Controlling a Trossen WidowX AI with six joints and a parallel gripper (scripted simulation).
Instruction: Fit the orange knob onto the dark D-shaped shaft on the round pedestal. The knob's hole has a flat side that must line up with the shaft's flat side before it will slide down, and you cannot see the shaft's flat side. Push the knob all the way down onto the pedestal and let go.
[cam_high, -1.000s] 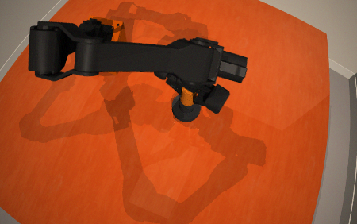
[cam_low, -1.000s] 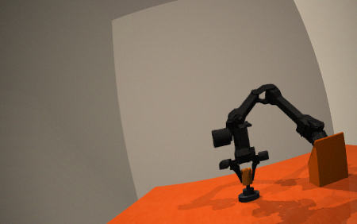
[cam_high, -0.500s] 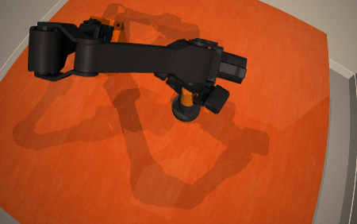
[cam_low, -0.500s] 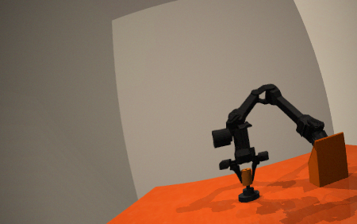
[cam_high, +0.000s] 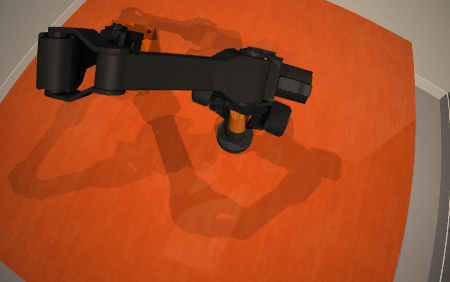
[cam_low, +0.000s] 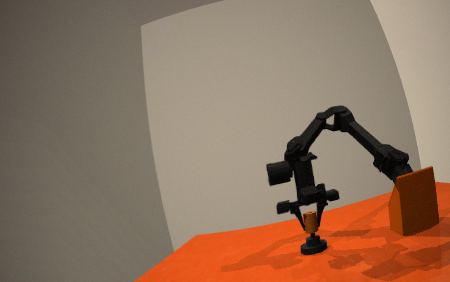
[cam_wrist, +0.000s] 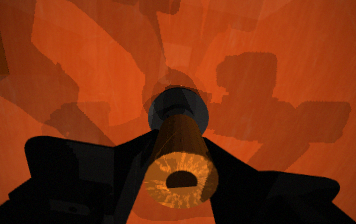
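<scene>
The orange knob lies 20 mm above my gripper tip. From my gripper tip the other things lie so: dark round pedestal (40 mm below).
</scene>
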